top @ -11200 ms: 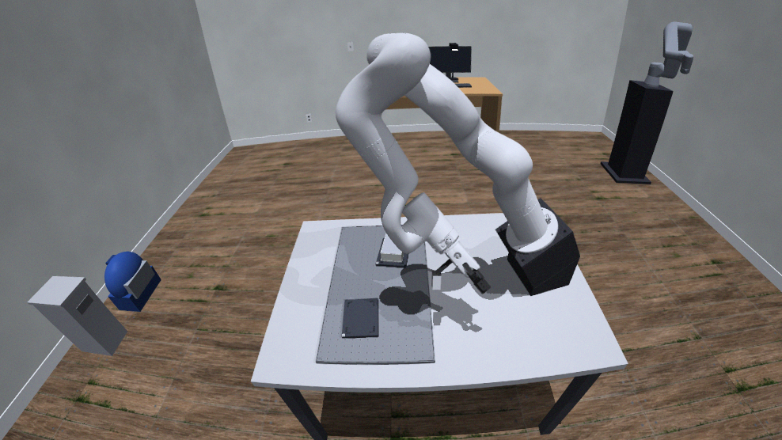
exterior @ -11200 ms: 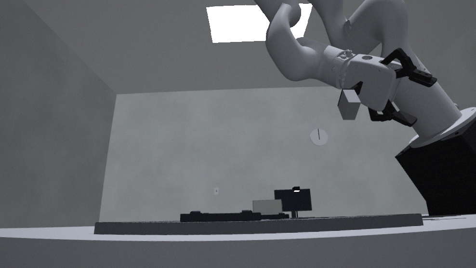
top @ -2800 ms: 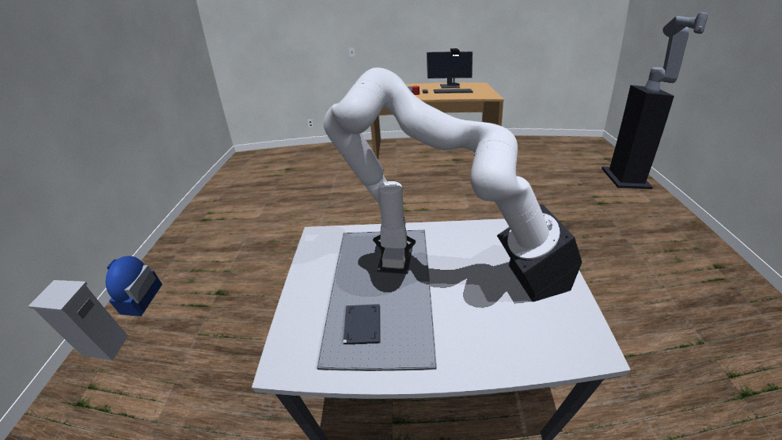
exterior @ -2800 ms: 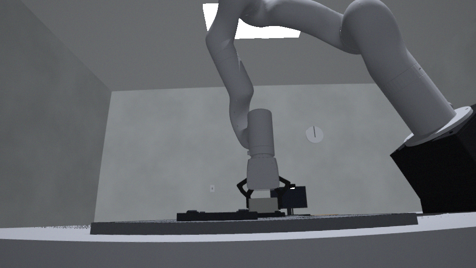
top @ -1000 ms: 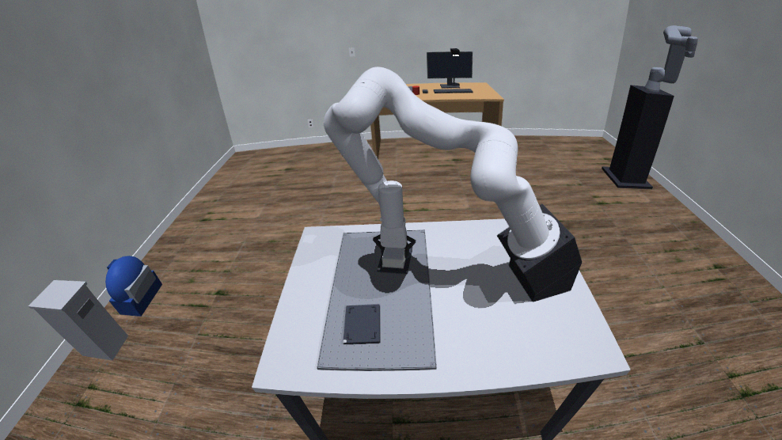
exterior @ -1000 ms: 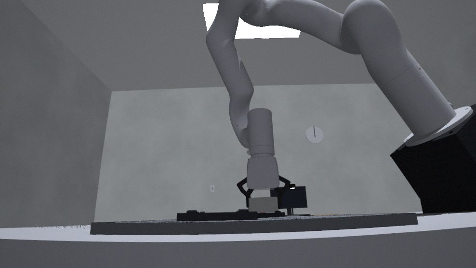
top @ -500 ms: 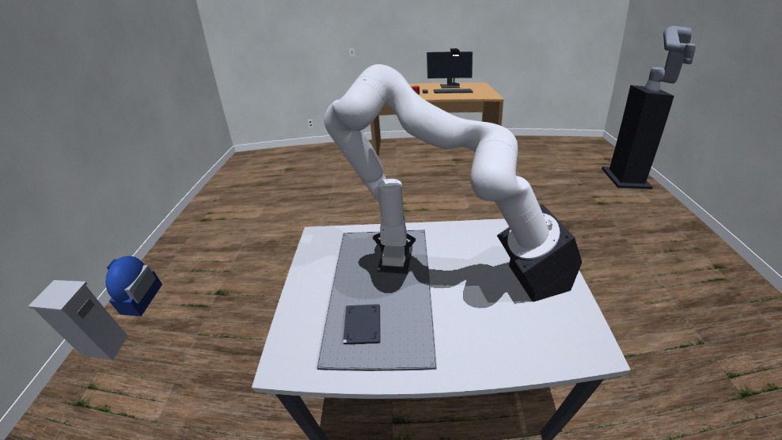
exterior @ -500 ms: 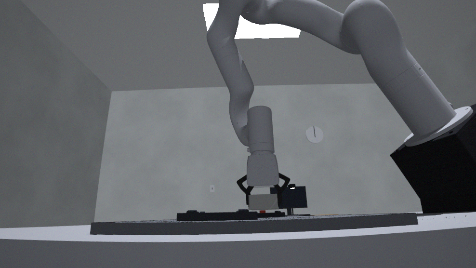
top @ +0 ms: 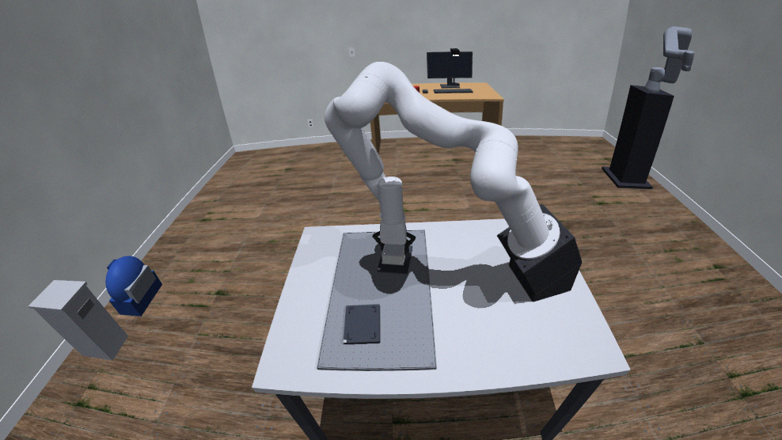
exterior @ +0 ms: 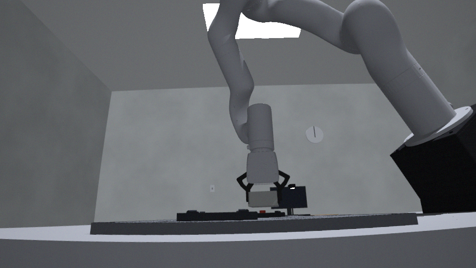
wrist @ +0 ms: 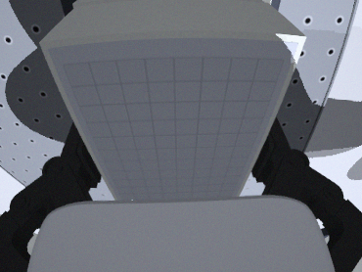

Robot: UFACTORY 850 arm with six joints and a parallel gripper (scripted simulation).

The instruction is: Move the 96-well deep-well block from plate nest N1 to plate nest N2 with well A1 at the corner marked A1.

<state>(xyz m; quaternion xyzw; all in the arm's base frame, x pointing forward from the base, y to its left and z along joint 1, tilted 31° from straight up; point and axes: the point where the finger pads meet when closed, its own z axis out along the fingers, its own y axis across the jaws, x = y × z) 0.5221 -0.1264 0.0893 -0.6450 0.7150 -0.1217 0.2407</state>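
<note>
Now: the plate nest N1 4 cm below my hand. From my hand the other things lie so: grey 96-well deep-well block: right at my hand; then dark plate nest N2: 8 cm ahead, 34 cm to the left, 4 cm below.
</note>
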